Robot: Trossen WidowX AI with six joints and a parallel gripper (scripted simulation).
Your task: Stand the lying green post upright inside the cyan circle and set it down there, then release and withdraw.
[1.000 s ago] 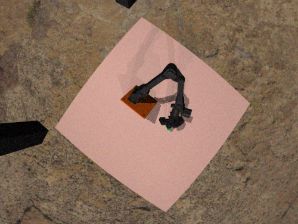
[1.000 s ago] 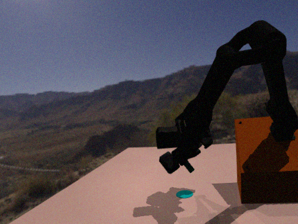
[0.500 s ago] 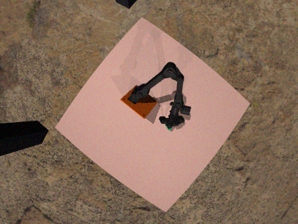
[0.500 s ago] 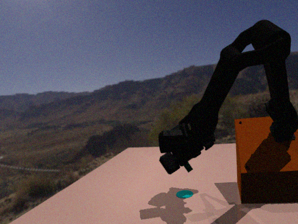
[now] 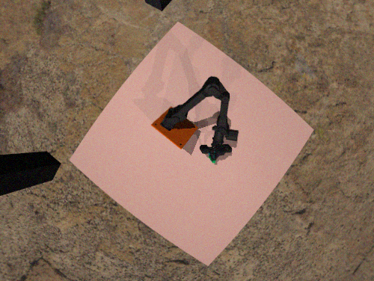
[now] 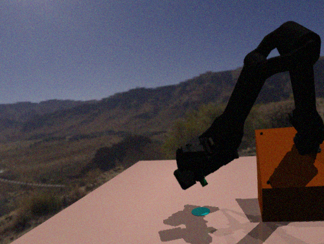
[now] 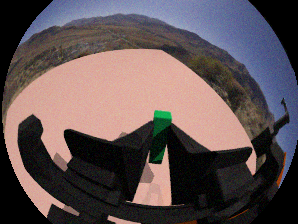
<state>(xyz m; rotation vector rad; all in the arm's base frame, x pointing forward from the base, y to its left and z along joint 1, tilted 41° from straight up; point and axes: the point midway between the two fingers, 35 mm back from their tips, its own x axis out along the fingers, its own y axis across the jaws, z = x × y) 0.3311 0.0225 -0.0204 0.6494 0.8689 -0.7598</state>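
My gripper tip is 12 cm above the cyan circle, 4 cm to the right of it and 1 cm past it. Round my gripper tip: green post (2 cm below, 1 cm behind).
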